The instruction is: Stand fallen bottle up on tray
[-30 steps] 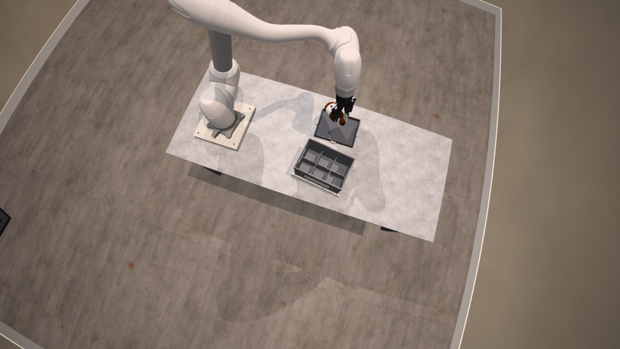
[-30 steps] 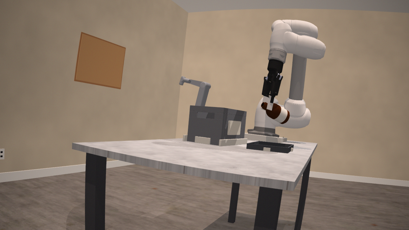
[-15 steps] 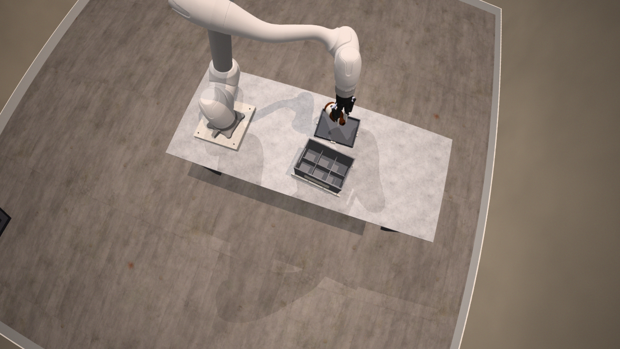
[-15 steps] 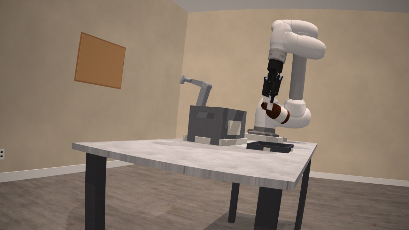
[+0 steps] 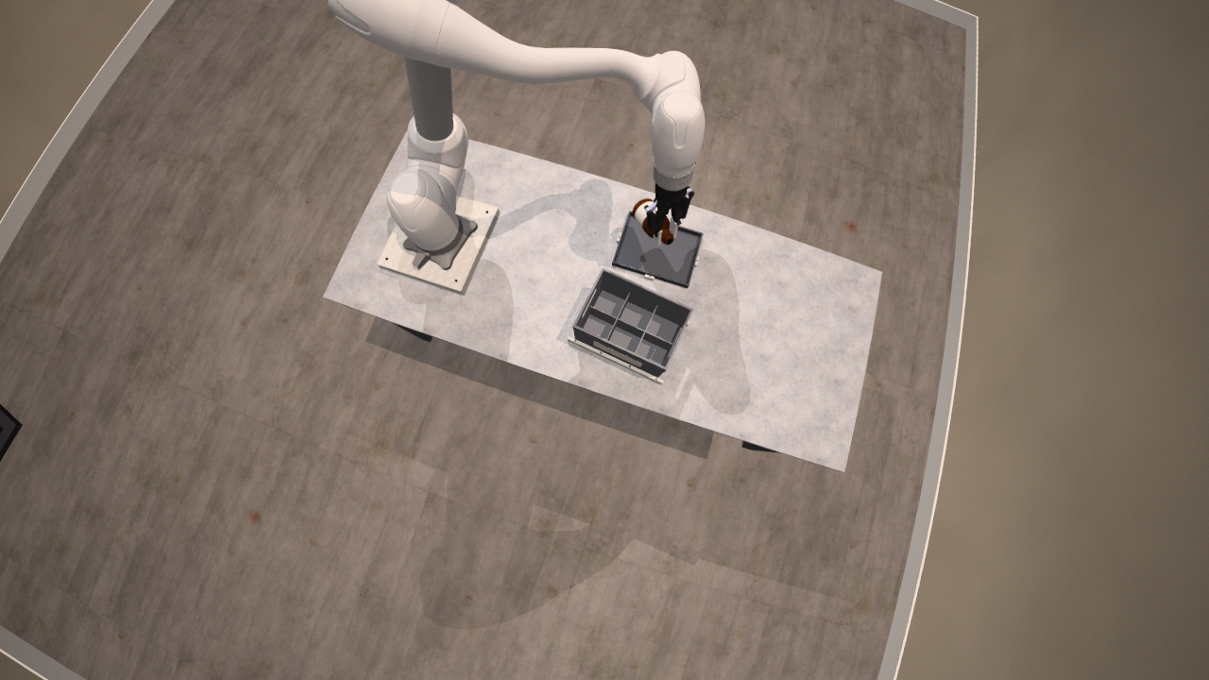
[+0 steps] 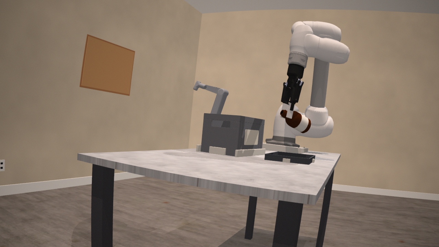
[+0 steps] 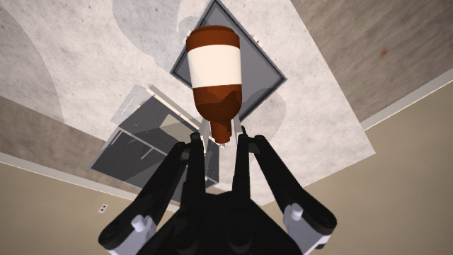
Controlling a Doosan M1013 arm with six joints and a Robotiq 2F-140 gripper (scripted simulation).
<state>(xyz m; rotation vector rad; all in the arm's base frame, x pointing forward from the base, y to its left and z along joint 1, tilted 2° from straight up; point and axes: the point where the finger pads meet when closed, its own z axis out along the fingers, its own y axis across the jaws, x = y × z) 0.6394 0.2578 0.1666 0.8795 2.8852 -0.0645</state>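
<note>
The brown bottle lies 40 mm behind my hand, 30 mm below it and 20 mm to the left of it. Also, from my hand: grey crate (250 mm to the right, 130 mm below, 30 mm ahead); dark tray (210 mm below, 40 mm to the left, 10 mm behind).
</note>
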